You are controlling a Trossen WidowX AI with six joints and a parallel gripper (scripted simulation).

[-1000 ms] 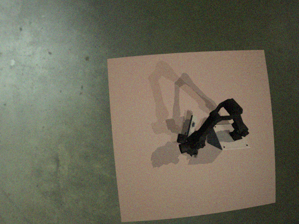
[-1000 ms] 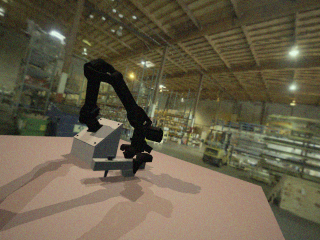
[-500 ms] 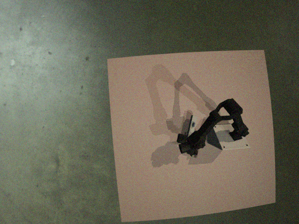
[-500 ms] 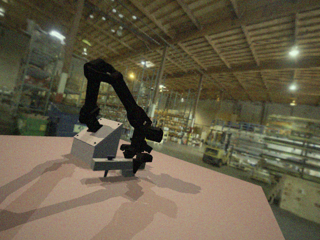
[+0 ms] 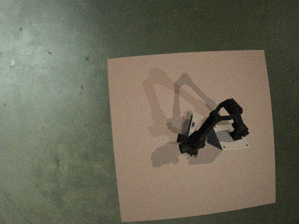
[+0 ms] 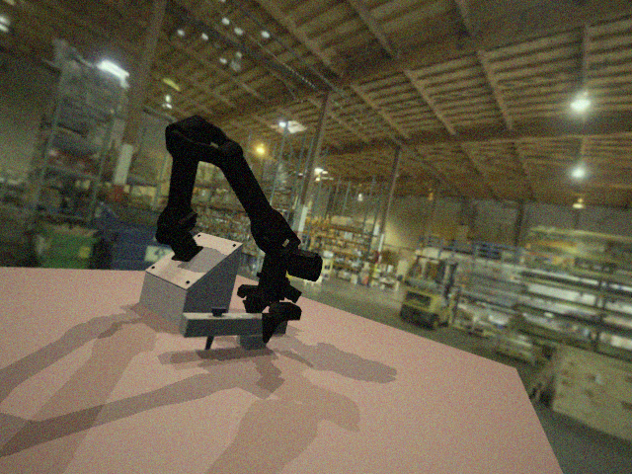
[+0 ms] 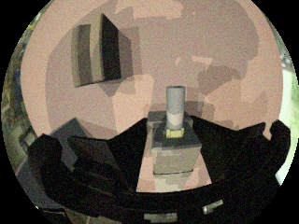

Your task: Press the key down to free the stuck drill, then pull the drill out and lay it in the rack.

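Right now my gripper tip is 10 mm past the drill, 20 mm to the left of it and 30 mm below it. The rest, counted from my gripper tip: dark key: 50 mm behind, 100 mm to the right, 40 mm above; then grey rack: 30 mm behind, 110 mm to the left.
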